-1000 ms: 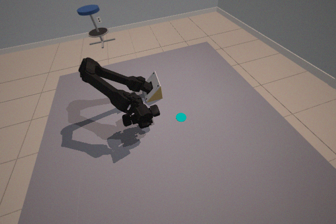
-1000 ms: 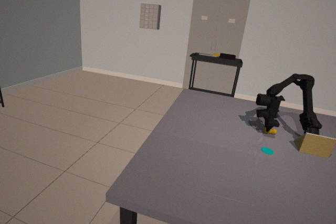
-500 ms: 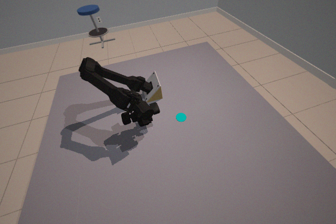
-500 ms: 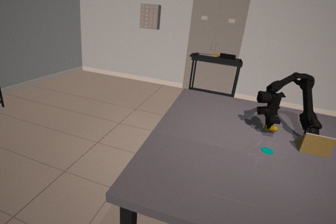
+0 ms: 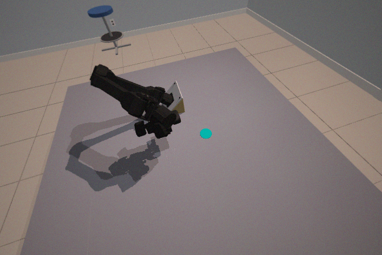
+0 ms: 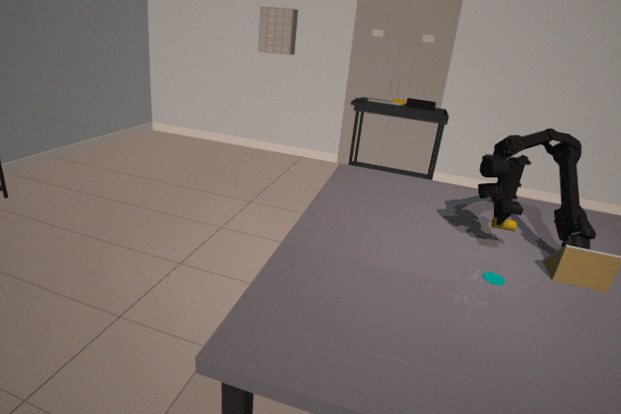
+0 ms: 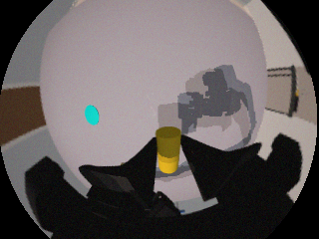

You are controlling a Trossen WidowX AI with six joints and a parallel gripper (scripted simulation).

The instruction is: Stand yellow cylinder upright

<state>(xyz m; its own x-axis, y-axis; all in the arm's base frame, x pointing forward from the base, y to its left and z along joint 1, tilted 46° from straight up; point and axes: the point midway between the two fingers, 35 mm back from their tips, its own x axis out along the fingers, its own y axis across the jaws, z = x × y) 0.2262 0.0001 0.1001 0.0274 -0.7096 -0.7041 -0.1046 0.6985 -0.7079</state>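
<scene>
Now: gripper tip 1 cm short of the cyan circle, 21 cm to the right of it and 8 cm above it. Also, from my gripper tip: yellow tall cylinder 2 cm behind.
</scene>
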